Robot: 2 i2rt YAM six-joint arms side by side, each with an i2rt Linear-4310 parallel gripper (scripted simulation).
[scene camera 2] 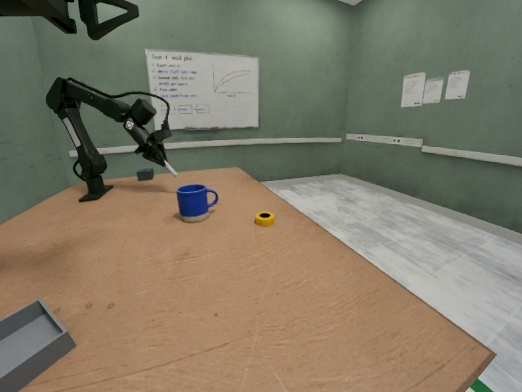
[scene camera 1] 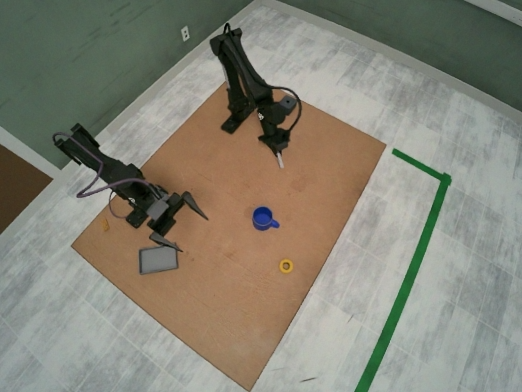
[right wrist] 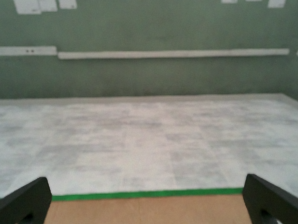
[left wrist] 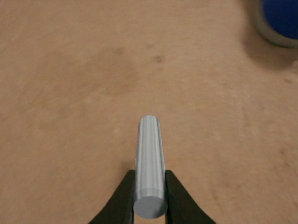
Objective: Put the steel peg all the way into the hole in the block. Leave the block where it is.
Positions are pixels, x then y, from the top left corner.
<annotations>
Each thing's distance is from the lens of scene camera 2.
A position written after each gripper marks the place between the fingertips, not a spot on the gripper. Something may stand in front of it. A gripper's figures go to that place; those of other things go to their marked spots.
left gripper (scene camera 2: 166,165): 0.79 m
blue mug (scene camera 2: 193,206): 0.53 m
</annotations>
